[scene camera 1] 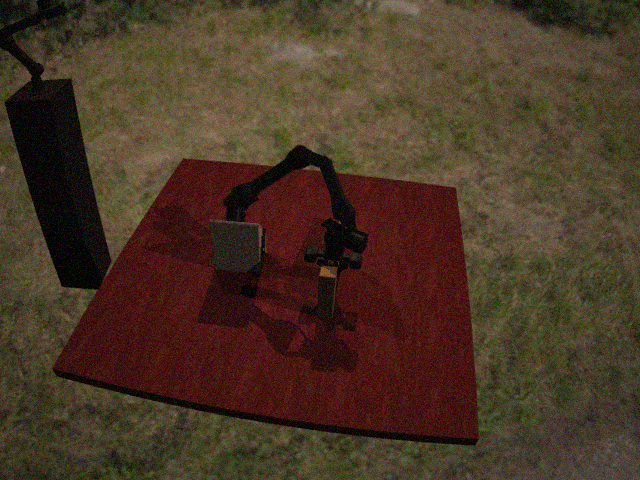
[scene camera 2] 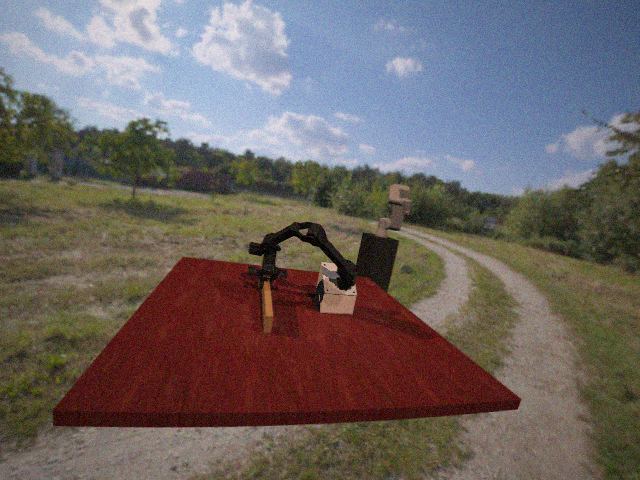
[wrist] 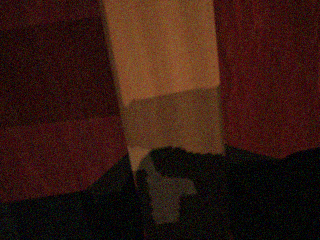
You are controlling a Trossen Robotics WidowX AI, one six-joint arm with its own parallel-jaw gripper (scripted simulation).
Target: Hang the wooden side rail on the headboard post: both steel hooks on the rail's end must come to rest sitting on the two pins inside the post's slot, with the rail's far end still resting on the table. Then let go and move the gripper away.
Labels:
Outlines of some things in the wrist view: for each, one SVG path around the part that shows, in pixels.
My gripper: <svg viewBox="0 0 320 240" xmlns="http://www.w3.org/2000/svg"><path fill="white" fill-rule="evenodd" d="M129 153L124 155L84 191L1 203L0 240L143 240L144 224ZM225 144L230 218L229 230L234 239L320 240L320 147L294 152L282 159Z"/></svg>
A wooden side rail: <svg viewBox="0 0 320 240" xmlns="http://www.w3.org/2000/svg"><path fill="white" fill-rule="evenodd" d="M98 0L109 52L109 62L147 240L230 240L225 139L213 0Z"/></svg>

